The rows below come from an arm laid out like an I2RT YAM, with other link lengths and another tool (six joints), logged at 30 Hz.
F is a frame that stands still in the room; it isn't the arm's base.
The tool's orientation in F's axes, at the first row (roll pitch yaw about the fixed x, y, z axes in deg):
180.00 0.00 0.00
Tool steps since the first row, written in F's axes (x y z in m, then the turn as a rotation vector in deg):
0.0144 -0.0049 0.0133 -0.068 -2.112 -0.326
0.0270 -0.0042 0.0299 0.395 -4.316 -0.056
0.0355 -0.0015 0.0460 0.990 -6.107 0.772
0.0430 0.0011 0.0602 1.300 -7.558 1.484
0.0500 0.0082 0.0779 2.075 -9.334 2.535
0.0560 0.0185 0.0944 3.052 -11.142 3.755
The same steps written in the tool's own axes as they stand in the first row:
0.0144 0.0049 -0.0133 -0.068 2.112 0.326
0.0270 0.0042 -0.0299 0.395 4.316 0.056
0.0355 0.0015 -0.0460 0.990 6.107 -0.772
0.0430 -0.0011 -0.0602 1.300 7.558 -1.484
0.0500 -0.0082 -0.0779 2.075 9.334 -2.535
0.0560 -0.0185 -0.0944 3.052 11.142 -3.755

